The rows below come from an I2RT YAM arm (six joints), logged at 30 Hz.
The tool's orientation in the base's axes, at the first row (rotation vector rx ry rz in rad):
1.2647, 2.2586, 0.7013
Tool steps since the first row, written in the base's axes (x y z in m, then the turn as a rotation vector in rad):
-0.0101, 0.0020, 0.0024, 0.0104, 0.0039, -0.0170
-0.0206, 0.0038, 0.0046, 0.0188, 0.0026, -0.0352
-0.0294, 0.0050, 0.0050, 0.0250, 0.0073, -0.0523
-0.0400, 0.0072, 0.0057, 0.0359, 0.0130, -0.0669
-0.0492, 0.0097, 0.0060, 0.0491, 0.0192, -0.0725
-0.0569, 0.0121, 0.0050, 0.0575, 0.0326, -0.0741
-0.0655, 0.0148, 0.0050, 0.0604, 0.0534, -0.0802
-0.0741, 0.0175, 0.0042, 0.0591, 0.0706, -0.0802
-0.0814, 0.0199, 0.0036, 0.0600, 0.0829, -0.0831
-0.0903, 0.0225, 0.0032, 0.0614, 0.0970, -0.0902
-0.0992, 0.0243, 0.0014, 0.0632, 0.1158, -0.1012
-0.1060, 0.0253, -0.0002, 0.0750, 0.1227, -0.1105
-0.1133, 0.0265, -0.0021, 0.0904, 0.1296, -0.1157
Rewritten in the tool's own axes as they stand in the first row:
0.0062, -0.0040, -0.0076, 0.0008, -0.0023, 0.0202
0.0124, -0.0085, -0.0152, -0.0017, -0.0089, 0.0389
0.0176, -0.0134, -0.0207, 0.0018, -0.0136, 0.0568
0.0244, -0.0187, -0.0272, 0.0036, -0.0132, 0.0758
0.0309, -0.0232, -0.0325, 0.0035, -0.0056, 0.0894
0.0368, -0.0277, -0.0359, 0.0114, 0.0048, 0.0985
0.0432, -0.0320, -0.0405, 0.0290, 0.0122, 0.1093
0.0498, -0.0367, -0.0446, 0.0445, 0.0191, 0.1121
0.0554, -0.0407, -0.0481, 0.0552, 0.0233, 0.1174
0.0620, -0.0454, -0.0526, 0.0678, 0.0261, 0.1267
0.0680, -0.0514, -0.0563, 0.0848, 0.0288, 0.1401
0.0723, -0.0563, -0.0590, 0.0865, 0.0336, 0.1558
0.0771, -0.0616, -0.0617, 0.0859, 0.0432, 0.1706

